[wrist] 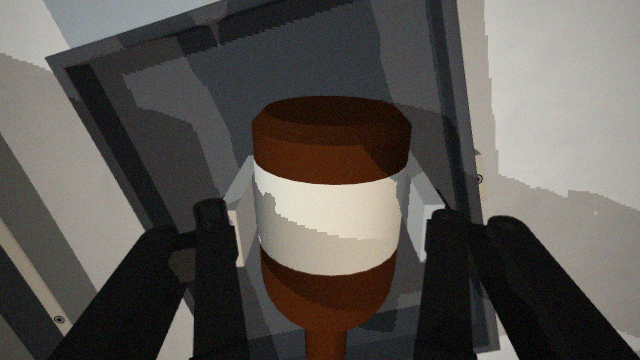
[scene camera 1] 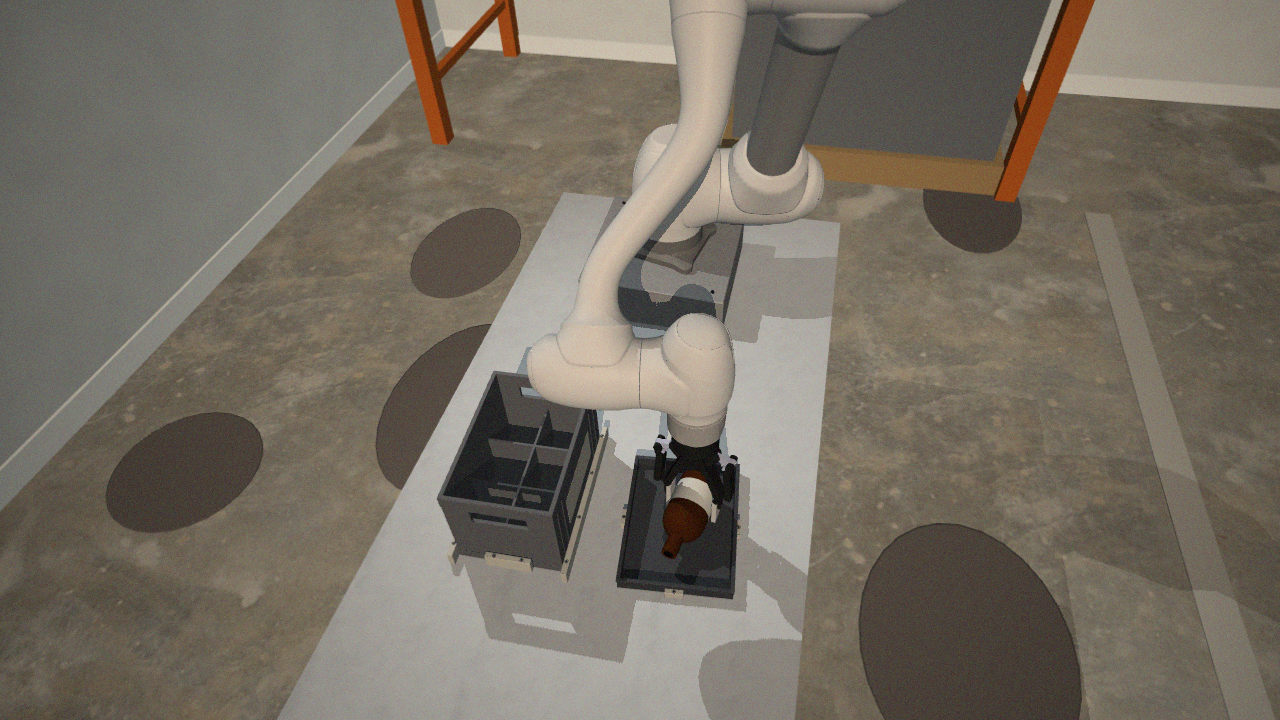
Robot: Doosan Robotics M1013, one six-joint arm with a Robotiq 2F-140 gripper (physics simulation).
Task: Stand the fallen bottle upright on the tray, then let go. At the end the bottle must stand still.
Note:
I see my gripper (scene camera 1: pixel 692 508) and a brown bottle (scene camera 1: pixel 688 511).
The brown bottle shows as well in the wrist view (wrist: pixel 330 172). My gripper shows as well in the wrist view (wrist: pixel 329 174).

